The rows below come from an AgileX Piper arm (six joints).
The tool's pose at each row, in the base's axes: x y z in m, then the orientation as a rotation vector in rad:
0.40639, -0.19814, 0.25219, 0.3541, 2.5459, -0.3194
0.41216, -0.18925, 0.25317, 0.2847, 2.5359, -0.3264
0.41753, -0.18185, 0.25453, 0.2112, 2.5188, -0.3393
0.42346, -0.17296, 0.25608, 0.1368, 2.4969, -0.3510
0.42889, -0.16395, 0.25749, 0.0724, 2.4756, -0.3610
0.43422, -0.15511, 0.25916, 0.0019, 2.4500, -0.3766
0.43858, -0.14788, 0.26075, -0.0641, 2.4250, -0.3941
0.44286, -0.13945, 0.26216, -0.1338, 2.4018, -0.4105
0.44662, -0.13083, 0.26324, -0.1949, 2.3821, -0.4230
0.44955, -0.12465, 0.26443, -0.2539, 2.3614, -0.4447
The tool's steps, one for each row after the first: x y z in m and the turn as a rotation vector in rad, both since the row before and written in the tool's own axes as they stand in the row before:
-0.00361, 0.00999, -0.00065, -0.0102, -0.0226, -0.0477
-0.00418, 0.00823, -0.00054, -0.0067, -0.0287, -0.0513
-0.00506, 0.00952, -0.00064, -0.0075, -0.0320, -0.0517
-0.00507, 0.00930, -0.00060, -0.0065, -0.0288, -0.0451
-0.00557, 0.00883, -0.00060, -0.0036, -0.0319, -0.0511
-0.00507, 0.00692, -0.00048, -0.0012, -0.0292, -0.0492
-0.00542, 0.00785, -0.00056, -0.0032, -0.0265, -0.0525
-0.00528, 0.00784, -0.00053, -0.0044, -0.0217, -0.0461
-0.00448, 0.00529, -0.00041, 0.0027, -0.0196, -0.0477

